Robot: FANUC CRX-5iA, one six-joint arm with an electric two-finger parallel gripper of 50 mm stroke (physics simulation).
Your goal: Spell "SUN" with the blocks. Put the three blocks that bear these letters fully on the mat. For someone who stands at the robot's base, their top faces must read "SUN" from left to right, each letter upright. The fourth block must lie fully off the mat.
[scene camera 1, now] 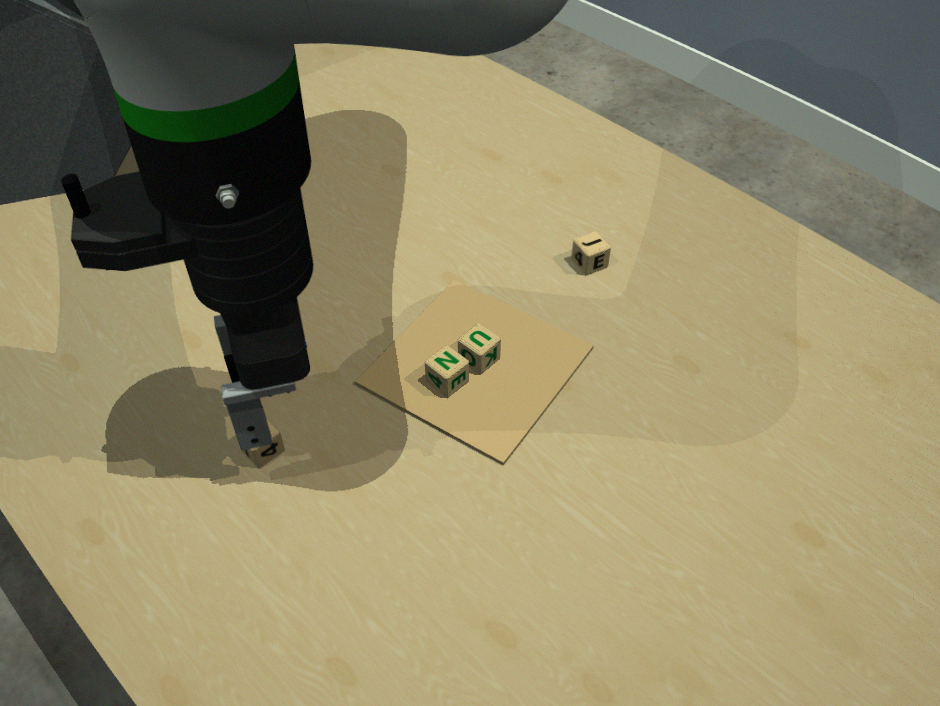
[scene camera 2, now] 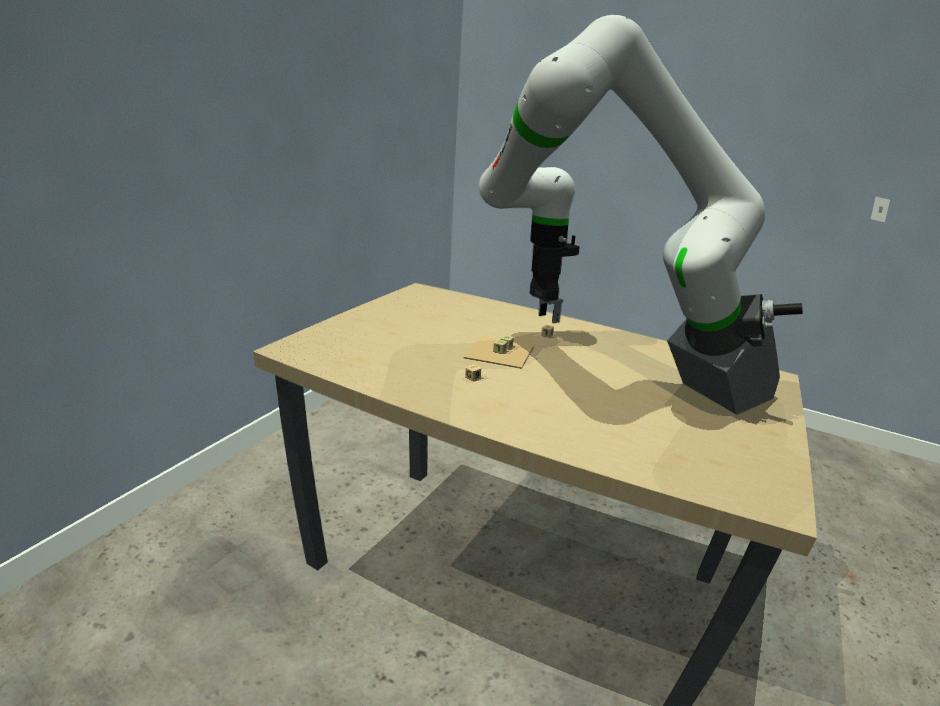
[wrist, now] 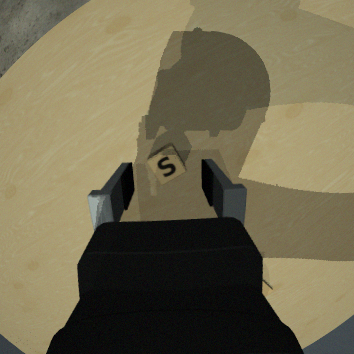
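The S block [scene camera 1: 267, 451] [scene camera 2: 547, 331] [wrist: 167, 165] lies on the table off the mat, S up, turned at an angle to the fingers. My gripper [scene camera 1: 243, 414] [scene camera 2: 549, 317] [wrist: 166, 174] is open and empty above it. One finger partly hides the block in scene camera 1. The N block [scene camera 1: 446, 370] [scene camera 2: 508, 341] and the U block [scene camera 1: 479, 348] [scene camera 2: 499, 347] sit close together on the mat [scene camera 1: 501, 414] [scene camera 2: 510, 360], U left of N as seen from the base. The fourth block [scene camera 1: 590, 253] [scene camera 2: 472, 373] lies off the mat, a thin J- or I-like mark on top.
The wooden table [scene camera 1: 607, 569] [scene camera 2: 577, 425] carries the robot's dark base [scene camera 2: 725, 372] at one end. The arm's shadow falls over the S block and one corner of the mat. A blue-grey wall [scene camera 2: 341, 151] stands beyond the table edge.
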